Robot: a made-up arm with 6 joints.
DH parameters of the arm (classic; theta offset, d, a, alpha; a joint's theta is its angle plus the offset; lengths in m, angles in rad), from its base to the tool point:
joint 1: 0 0.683 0.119 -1.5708
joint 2: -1.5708 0 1.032 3.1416
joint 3: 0 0 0.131 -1.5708
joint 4: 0 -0.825 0 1.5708
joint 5: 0 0 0 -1.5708
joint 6: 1.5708 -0.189 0 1.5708
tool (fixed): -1.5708 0 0 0
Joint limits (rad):
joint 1: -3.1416..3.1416
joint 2: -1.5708..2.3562
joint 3: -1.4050..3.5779
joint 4: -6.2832..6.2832
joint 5: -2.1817..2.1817
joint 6: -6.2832..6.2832
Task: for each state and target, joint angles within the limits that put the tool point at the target. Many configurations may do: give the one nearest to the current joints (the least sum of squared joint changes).
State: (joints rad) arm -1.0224 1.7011 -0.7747 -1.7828 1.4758 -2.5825
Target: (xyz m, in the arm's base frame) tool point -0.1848 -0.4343 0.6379
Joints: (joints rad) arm -1.5919 1.0534 -1.4050 -1.9248 1.7097 -2.5825
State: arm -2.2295 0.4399 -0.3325 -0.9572 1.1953 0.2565
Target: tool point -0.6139 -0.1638 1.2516
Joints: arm -2.6124 -0.2830 -1.0135 -1.1468 1.3623 0.2565
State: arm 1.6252 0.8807 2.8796 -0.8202 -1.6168 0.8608
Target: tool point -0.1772 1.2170 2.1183
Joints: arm 1.6152 0.9508 2.2181 -0.7431 -1.2942 0.8608
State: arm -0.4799 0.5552 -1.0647 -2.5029 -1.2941 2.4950
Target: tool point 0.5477 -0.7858 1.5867
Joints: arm -1.0542 -0.0657 -0.5329 -2.6457 -1.3707 2.4950
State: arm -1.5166 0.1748 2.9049 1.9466 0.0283 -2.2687
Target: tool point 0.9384 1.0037 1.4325
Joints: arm -2.3077 -0.4898 2.6895 1.9438 0.1161 -2.2687
